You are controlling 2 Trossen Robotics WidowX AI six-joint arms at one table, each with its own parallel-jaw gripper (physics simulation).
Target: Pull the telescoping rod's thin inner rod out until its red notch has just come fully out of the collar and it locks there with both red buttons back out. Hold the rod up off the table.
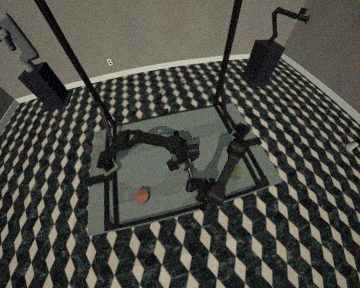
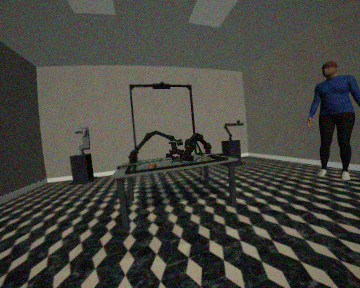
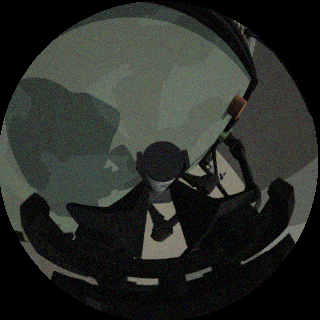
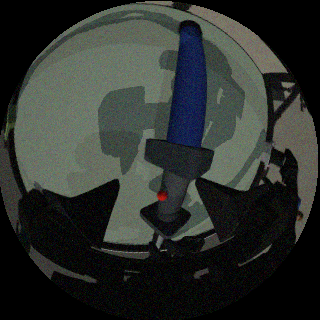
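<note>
The telescoping rod [image 4: 188,98] [image 1: 190,172] has a blue outer tube, a grey collar [image 4: 178,159] and a grey sleeve with one red button [image 4: 162,195] showing. Its thin pale inner rod [image 4: 158,239] [image 3: 159,185] sticks out a short way below a square flange. My left gripper [image 3: 158,180] [image 1: 192,185] is shut on the inner rod's end and holds the rod above the table [image 1: 156,174]. My right gripper [image 4: 157,182] [image 1: 184,160] is open, its fingers on either side of the grey sleeve and apart from it. The second button and the red notch are hidden.
An orange disc [image 1: 142,195] [image 3: 237,105] lies at the front left of the table. A green object [image 1: 238,171] lies behind the left arm at the right. A black frame [image 1: 223,66] rises from the table's edges. A person [image 2: 317,114] stands far off at the right.
</note>
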